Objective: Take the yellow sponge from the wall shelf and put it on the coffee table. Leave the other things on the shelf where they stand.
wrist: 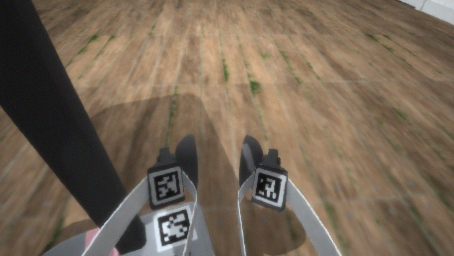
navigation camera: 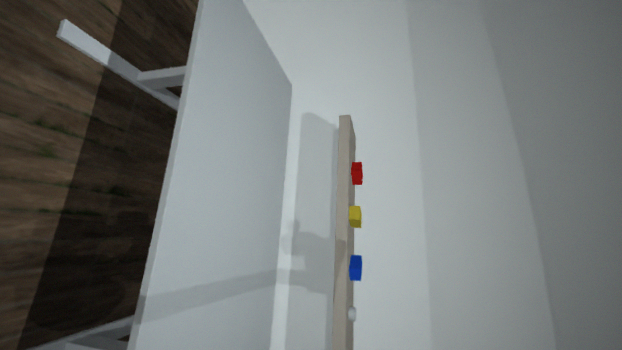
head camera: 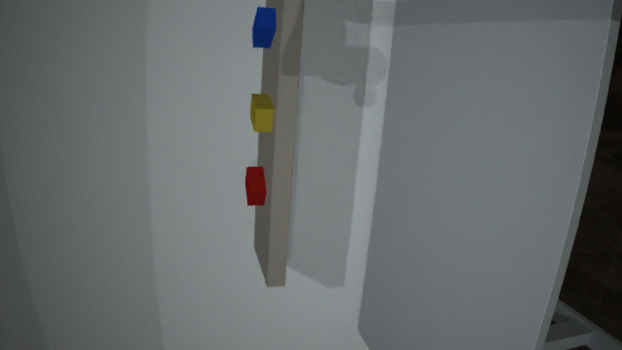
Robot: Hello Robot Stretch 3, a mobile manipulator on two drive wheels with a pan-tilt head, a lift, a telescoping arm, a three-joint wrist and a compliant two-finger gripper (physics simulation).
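Places are measured from the robot's base along level axes (x ahead, y left, z up), in millimetres.
Pixels of known places: gripper, fingertip midpoint: [wrist: 219, 153].
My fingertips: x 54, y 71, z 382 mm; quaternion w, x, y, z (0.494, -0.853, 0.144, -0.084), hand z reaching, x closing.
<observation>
Behind a point stands the place of what it marks.
The yellow sponge [head camera: 262, 114] @[x -143, y -1069, z 1144 mm] [navigation camera: 355, 216] @[x -143, y -1068, z 1143 mm] is a small yellow block on the wall shelf [head camera: 282, 175] @[x 5, y -1080, z 1091 mm] [navigation camera: 344, 150] @[x 139, y -1117, z 1094 mm], between a red block [head camera: 255, 186] @[x 35, y -1184, z 1143 mm] [navigation camera: 357, 173] @[x 35, y -1183, z 1143 mm] and a blue block [head camera: 264, 28] @[x -356, y -1057, z 1144 mm] [navigation camera: 355, 268] @[x -357, y -1054, z 1141 mm]. The head and navigation pictures are turned sideways, so the shelf runs up and down in them. My gripper [wrist: 219, 153] @[x 54, y 71, z 382 mm] is open in the wrist view, with bare wooden floor beyond its fingers. It does not show in the head or navigation views, and the sponge does not show in the wrist view. Which table is the coffee table I cannot tell.
A small whitish thing [navigation camera: 352, 314] @[x -527, y -1013, z 1130 mm] stands on the shelf beyond the blue block. A long white table [head camera: 465, 150] @[x -52, y -851, z 720 mm] [navigation camera: 225, 165] @[x 77, y -780, z 720 mm] stands below the shelf against the wall. A dark post [wrist: 65, 120] rises left of the gripper. A white edge [wrist: 437, 10] @[x 2266, y 1225, z 46 mm] shows at the wrist view's top right.
</observation>
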